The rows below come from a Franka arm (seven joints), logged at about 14 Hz.
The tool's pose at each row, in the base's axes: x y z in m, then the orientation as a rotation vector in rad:
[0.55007 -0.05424 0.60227 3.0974 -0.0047 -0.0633]
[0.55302 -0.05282 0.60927 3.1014 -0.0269 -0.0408]
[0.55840 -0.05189 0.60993 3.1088 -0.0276 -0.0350]
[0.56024 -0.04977 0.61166 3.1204 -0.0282 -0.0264]
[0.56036 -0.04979 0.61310 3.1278 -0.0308 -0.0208]
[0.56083 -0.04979 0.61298 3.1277 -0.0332 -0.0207]
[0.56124 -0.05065 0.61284 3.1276 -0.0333 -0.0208]
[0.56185 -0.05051 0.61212 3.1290 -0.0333 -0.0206]
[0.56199 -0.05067 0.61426 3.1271 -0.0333 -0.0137]
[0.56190 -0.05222 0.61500 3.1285 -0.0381 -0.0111]
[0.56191 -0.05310 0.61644 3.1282 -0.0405 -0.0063]
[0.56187 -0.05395 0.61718 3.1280 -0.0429 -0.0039]
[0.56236 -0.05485 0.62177 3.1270 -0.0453 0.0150]
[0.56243 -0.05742 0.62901 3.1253 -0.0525 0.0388]
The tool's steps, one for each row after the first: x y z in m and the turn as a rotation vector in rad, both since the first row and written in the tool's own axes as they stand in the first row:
[0.00266 -0.00112 -0.00717 0.0041 0.0142 0.0145]
[0.00800 -0.00203 -0.00809 0.0114 0.0180 0.0149]
[0.00976 -0.00408 -0.00998 0.0229 0.0236 0.0151]
[0.00982 -0.00400 -0.01142 0.0304 0.0272 0.0166]
[0.01030 -0.00400 -0.01132 0.0303 0.0272 0.0182]
[0.01072 -0.00315 -0.01116 0.0302 0.0271 0.0182]
[0.01135 -0.00332 -0.01048 0.0316 0.0272 0.0182]
[0.01141 -0.00307 -0.01261 0.0297 0.0317 0.0184]
[0.01129 -0.00149 -0.01328 0.0312 0.0333 0.0214]
[0.01125 -0.00055 -0.01468 0.0309 0.0363 0.0230]
[0.01118 0.00033 -0.01538 0.0308 0.0378 0.0246]
[0.01149 0.00143 -0.01994 0.0299 0.0498 0.0264]
[0.01127 0.00432 -0.02706 0.0287 0.0650 0.0314]

